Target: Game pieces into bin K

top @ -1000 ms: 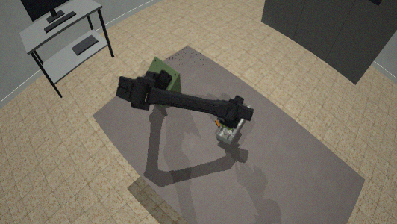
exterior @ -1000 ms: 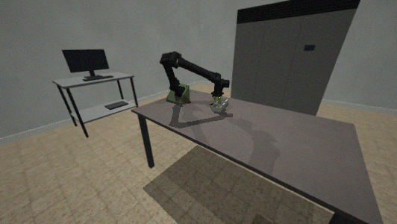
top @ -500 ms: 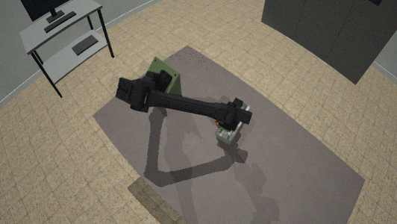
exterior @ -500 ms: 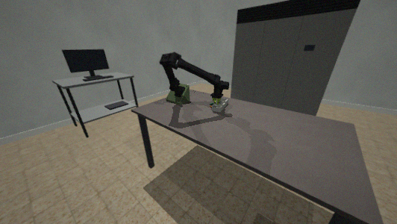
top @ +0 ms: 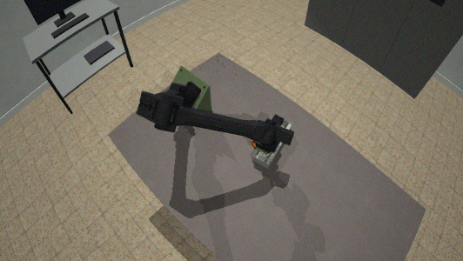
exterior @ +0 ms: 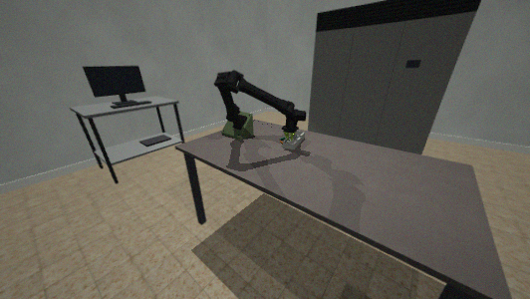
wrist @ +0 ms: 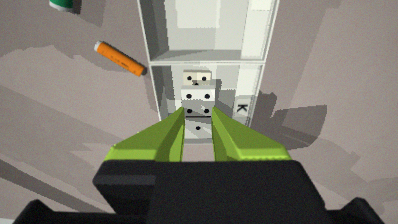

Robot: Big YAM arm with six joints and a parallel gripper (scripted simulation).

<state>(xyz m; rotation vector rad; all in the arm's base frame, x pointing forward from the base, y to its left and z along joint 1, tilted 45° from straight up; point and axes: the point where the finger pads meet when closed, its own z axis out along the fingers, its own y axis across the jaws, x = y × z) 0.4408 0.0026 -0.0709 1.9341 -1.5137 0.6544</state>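
The white die lies 30 mm below my hand. Round my hand: orange cylinder 80 mm behind, 50 mm below, 20 mm to the left; then green cylinder 120 mm behind, 70 mm to the left, 40 mm below; then grey three-part bin 80 mm to the left, 30 mm below, 10 mm behind.
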